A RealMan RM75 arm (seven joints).
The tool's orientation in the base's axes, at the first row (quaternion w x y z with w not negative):
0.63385, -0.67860, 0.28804, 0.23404
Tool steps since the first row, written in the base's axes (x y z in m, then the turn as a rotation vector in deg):
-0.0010, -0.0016, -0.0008, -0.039, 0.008, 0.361
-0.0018, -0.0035, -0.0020, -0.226, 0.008, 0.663
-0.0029, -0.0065, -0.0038, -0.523, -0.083, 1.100
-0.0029, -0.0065, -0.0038, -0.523, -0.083, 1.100
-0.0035, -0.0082, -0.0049, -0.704, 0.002, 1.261
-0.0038, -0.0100, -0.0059, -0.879, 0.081, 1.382
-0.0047, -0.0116, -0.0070, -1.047, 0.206, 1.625
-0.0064, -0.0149, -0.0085, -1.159, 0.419, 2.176
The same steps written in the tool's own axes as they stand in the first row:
0.0000, 0.0013, -0.0016, -0.275, -0.235, -0.025
0.0004, 0.0028, -0.0034, -0.617, -0.326, -0.060
0.0011, 0.0049, -0.0063, -1.122, -0.436, -0.203
0.0011, 0.0049, -0.0063, -1.122, -0.436, -0.203
0.0016, 0.0062, -0.0079, -1.371, -0.431, -0.141
0.0022, 0.0072, -0.0096, -1.588, -0.401, -0.081
0.0025, 0.0087, -0.0112, -1.888, -0.465, 0.014
0.0026, 0.0110, -0.0144, -2.365, -0.794, 0.173

